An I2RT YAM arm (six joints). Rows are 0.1 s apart.
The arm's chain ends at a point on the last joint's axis. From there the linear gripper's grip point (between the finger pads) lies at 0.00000 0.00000 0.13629 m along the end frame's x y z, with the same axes.
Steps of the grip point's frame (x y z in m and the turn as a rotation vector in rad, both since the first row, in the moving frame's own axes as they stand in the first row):
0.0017, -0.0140, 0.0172, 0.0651, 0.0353, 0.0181
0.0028, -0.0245, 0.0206, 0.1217, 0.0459, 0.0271
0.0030, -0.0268, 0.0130, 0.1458, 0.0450, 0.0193
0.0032, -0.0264, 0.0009, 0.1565, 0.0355, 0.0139
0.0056, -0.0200, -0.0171, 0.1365, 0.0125, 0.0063
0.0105, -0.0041, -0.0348, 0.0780, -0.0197, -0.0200
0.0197, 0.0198, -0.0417, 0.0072, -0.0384, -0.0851
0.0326, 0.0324, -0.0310, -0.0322, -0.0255, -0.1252
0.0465, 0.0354, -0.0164, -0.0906, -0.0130, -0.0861
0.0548, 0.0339, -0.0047, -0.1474, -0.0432, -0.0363
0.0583, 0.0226, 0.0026, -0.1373, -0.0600, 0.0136
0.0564, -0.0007, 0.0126, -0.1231, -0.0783, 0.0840
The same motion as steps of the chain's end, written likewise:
-0.0032, -0.0052, 0.0176, 0.0651, 0.0353, 0.0181
-0.0037, -0.0080, 0.0218, 0.1217, 0.0459, 0.0271
-0.0033, -0.0071, 0.0146, 0.1458, 0.0450, 0.0193
-0.0018, -0.0052, 0.0027, 0.1565, 0.0355, 0.0139
0.0038, -0.0015, -0.0158, 0.1365, 0.0125, 0.0063
0.0133, 0.0065, -0.0344, 0.0780, -0.0197, -0.0200
0.0250, 0.0206, -0.0416, 0.0072, -0.0384, -0.0851
0.0358, 0.0278, -0.0309, -0.0322, -0.0255, -0.1252
0.0477, 0.0230, -0.0158, -0.0906, -0.0130, -0.0861
0.0603, 0.0138, -0.0031, -0.1474, -0.0432, -0.0363
0.0666, 0.0040, 0.0041, -0.1373, -0.0600, 0.0136
0.0677, -0.0170, 0.0140, -0.1231, -0.0783, 0.0840

